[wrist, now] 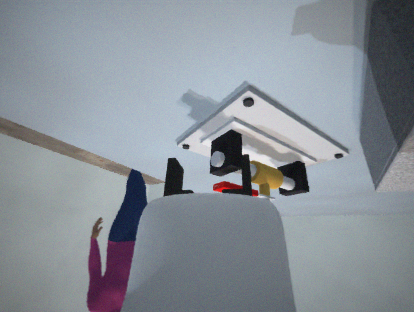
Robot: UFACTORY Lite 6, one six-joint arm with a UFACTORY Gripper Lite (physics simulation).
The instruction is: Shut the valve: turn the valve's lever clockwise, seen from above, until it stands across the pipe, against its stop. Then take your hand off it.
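The valve has a yellow body [268, 176] on a white pipe [288, 184], held by two black blocks on a white base plate [300, 120]. Its red lever [226, 187] shows low in the wrist view, running left from the valve's stem; part of it is hidden behind the right finger and the gripper's housing. Its exact angle to the pipe is hard to tell. My gripper [209, 160] is open, its two black fingers wide apart. The right finger overlaps the lever in the view, and the lever's free end shows left of that finger. Whether they touch cannot be seen.
A large dark grey block [385, 85] stands at the right. A wooden edge [75, 147] runs along the left side. A person in blue trousers and a magenta top [117, 260] shows upside down at lower left. Shadows fall on the pale blue surface.
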